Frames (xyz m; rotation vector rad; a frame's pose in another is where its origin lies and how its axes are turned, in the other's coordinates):
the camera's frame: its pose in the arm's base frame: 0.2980 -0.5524 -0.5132 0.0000 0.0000 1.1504
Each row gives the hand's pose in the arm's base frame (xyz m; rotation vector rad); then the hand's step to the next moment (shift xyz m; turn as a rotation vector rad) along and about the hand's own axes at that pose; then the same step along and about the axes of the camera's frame.
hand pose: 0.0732 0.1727 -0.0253 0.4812 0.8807 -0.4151
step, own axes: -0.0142 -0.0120 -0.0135 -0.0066 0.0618 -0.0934
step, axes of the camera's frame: -0.0095 0.0209 0.0014 0.0825 0.0693 -0.0315
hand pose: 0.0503 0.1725 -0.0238 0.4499 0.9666 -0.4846
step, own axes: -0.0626 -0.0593 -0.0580 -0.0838 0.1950 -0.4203
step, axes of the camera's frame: -0.0449 0.0922 0.0164 0.2891 0.3558 -0.1073
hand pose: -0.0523 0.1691 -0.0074 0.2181 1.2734 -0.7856
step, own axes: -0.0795 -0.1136 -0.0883 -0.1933 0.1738 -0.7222
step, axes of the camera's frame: -0.0608 0.1329 0.0753 0.3648 0.6684 -0.0963
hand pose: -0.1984 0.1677 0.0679 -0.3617 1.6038 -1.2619
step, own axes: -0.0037 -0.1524 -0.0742 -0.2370 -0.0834 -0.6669
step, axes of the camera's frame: -0.0625 0.0940 0.1265 0.2628 0.6454 0.1491
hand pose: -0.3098 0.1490 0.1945 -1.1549 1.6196 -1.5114
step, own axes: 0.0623 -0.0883 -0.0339 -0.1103 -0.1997 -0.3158
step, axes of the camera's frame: -0.0511 0.0216 0.0988 0.1405 0.2827 0.2283
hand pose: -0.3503 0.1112 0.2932 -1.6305 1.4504 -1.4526
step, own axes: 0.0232 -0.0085 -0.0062 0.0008 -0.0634 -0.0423
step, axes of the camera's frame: -0.0181 -0.0016 0.0179 0.0202 0.0262 0.0686
